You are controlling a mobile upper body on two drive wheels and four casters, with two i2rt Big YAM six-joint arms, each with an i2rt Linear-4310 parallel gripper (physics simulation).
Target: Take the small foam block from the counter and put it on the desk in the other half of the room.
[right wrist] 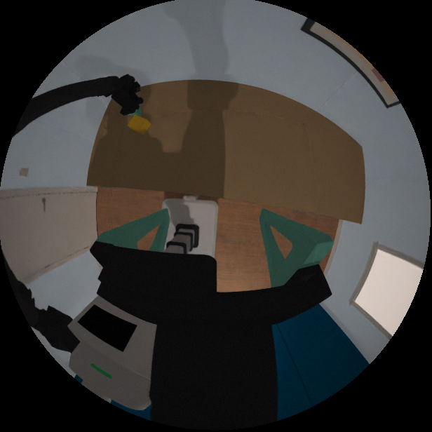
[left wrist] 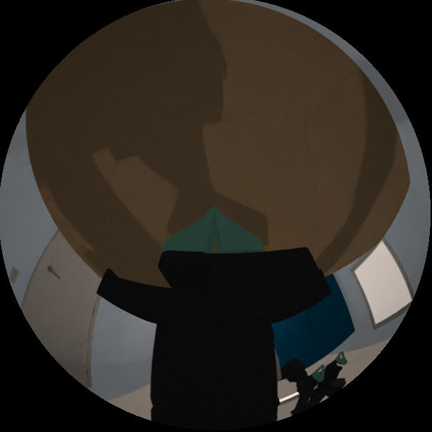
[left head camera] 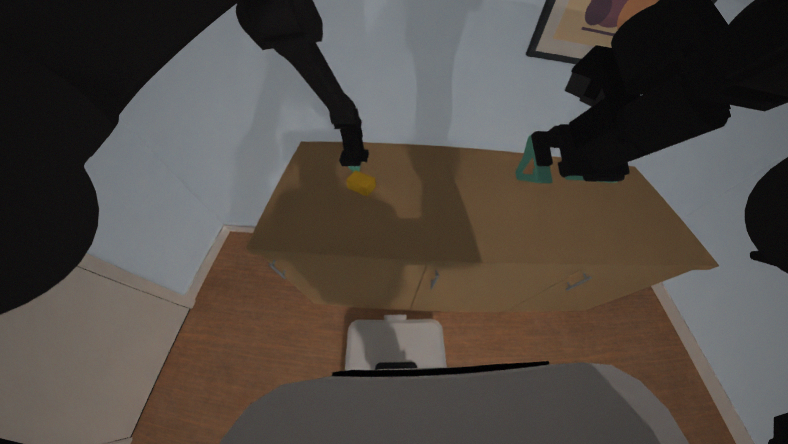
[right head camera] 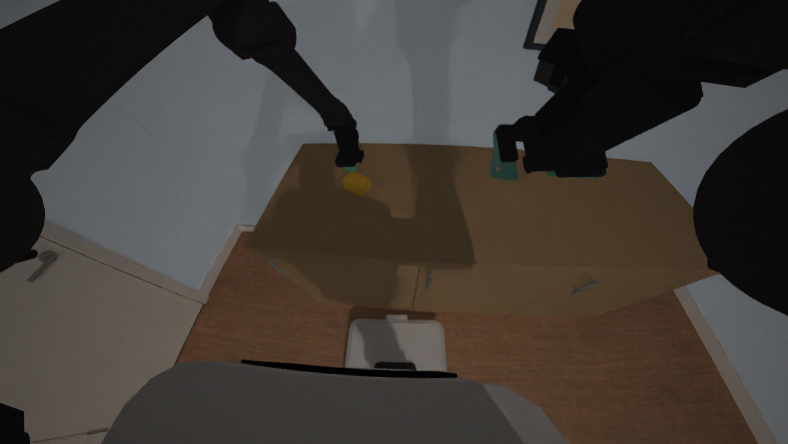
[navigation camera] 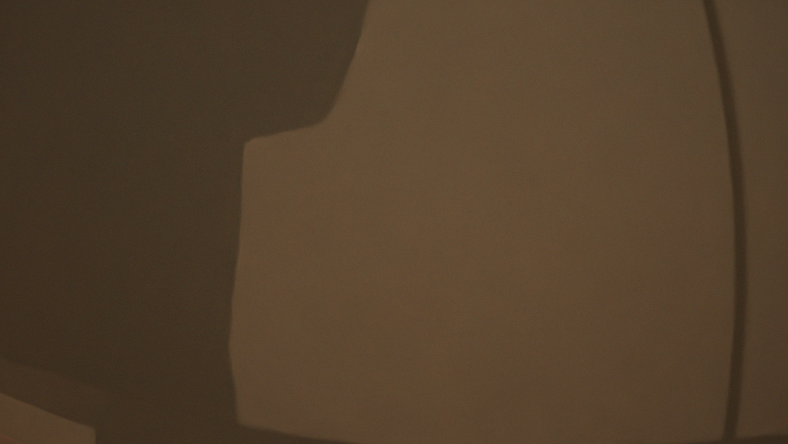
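The small yellow foam block lies on the brown counter top near its far left corner; it also shows in the right head view and the right wrist view. My left gripper is just above and behind the block, its green fingers pressed together with nothing between them. In the left wrist view the shut fingers meet in a point and the block is almost wholly hidden. My right gripper hovers open and empty over the counter's far right part.
The counter stands against a grey wall, with drawer handles on its front. A framed picture hangs on the wall at upper right. A door is at the left. My own base stands on the wooden floor close to the counter front.
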